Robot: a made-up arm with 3 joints. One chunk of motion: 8 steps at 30 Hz.
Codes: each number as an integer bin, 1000 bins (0 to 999) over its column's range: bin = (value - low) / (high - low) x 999, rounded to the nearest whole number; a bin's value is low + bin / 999 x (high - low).
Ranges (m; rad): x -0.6..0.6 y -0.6..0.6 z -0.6..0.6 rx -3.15..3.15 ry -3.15..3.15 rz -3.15..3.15
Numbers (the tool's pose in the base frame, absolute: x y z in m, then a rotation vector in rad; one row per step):
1: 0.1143 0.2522 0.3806 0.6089 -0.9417 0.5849
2: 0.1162 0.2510 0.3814 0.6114 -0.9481 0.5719
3: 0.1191 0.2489 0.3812 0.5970 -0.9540 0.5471
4: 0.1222 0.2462 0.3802 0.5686 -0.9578 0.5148
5: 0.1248 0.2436 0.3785 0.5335 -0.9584 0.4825
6: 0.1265 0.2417 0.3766 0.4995 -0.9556 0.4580
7: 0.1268 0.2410 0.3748 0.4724 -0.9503 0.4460
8: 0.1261 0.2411 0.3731 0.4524 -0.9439 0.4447
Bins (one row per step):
1: 595 709 816 596 350 592
2: 596 708 817 596 349 590
3: 599 707 817 594 348 586
4: 601 704 816 590 348 581
5: 603 702 815 584 348 576
6: 605 701 813 579 348 572
7: 605 700 812 574 349 570
8: 604 700 810 571 350 570

